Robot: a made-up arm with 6 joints.
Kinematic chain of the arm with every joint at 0, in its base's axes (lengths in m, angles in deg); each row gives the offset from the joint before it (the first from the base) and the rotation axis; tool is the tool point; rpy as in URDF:
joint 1: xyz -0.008 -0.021 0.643 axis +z
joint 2: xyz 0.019 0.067 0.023 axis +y
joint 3: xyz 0 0.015 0.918 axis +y
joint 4: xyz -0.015 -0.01 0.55 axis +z
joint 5: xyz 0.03 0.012 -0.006 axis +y
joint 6: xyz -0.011 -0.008 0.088 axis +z
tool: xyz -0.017 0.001 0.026 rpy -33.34 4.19 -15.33
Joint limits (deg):
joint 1: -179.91..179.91
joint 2: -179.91..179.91
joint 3: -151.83..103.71
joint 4: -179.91..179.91
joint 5: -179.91..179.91
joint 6: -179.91..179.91
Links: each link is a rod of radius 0.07 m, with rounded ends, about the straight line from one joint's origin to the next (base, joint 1, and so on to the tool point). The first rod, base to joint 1, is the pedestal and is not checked.
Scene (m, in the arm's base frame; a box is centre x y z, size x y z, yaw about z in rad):
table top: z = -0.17
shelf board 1: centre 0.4 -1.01 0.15 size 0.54 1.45 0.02 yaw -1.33
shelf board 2: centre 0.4 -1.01 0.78 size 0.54 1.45 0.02 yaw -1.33
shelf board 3: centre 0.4 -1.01 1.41 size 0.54 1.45 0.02 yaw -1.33
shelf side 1: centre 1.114 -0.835 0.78 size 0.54 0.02 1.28 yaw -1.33
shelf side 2: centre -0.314 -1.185 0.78 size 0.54 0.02 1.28 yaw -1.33
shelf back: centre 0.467 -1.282 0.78 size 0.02 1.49 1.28 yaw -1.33
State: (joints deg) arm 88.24 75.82 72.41 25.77 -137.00 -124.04
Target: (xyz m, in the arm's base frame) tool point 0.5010 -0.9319 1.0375
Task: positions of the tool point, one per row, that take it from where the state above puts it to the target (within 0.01 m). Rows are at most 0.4 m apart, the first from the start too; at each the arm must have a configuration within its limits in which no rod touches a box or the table.
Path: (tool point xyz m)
1: 0.2662 1.1627 0.7157
2: 0.5420 1.0385 0.8957
3: 0.7547 0.8340 1.0699
4: 0.8798 0.5799 1.2344
5: 0.9076 0.3136 1.3855
6: 0.8434 0.0732 1.5198
7: 0.9000 -0.1365 1.4306
8: 0.8935 -0.3622 1.3366
9: 0.8212 -0.5832 1.2388
10: 0.6868 -0.7792 1.1387
11: 0.5010 -0.9319 1.0376

